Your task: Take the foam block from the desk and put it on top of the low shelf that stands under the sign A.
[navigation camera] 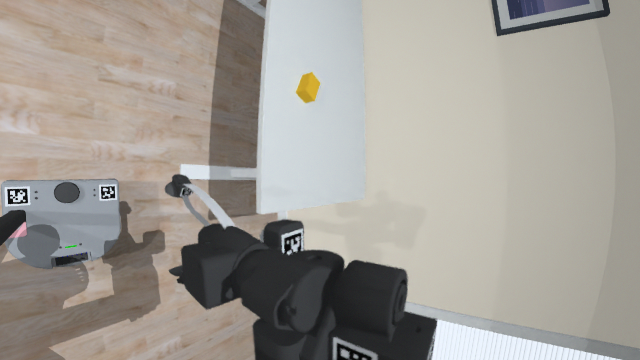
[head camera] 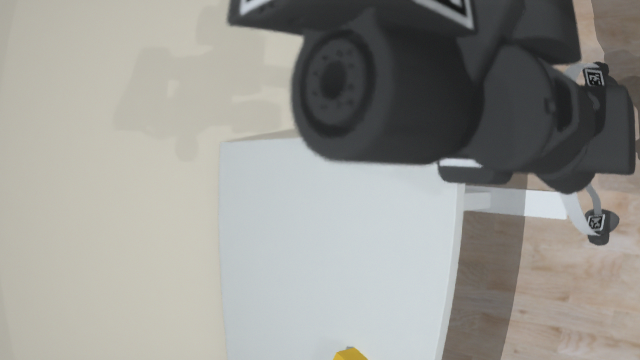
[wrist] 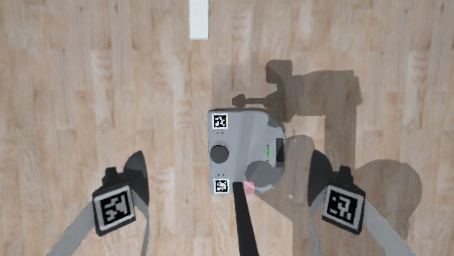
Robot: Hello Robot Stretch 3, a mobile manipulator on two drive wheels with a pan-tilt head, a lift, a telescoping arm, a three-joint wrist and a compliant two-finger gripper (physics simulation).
Labels:
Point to my gripper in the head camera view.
606,153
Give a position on a white desk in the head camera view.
312,252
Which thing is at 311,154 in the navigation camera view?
A white desk.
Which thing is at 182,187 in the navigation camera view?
My gripper.

